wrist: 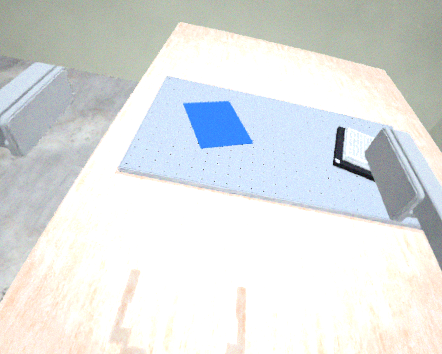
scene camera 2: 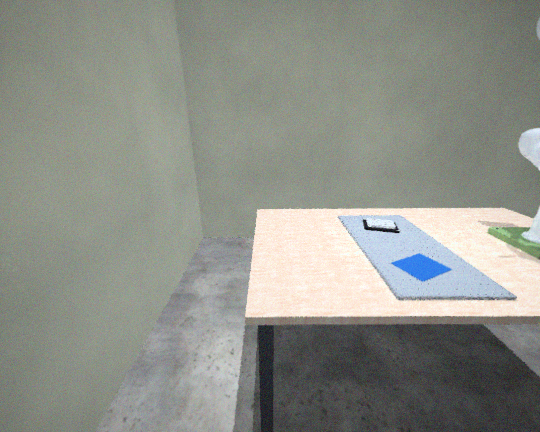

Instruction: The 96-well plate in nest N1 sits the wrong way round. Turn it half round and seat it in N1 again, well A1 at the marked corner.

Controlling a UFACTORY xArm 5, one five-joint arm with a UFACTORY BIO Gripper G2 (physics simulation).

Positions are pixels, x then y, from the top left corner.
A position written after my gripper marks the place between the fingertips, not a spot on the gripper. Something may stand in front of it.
My gripper shows in the wrist view point(225, 111); in scene camera 2 it is out of frame. The same spot on a blue square: point(scene camera 2: 421, 267) is point(wrist: 212, 120).
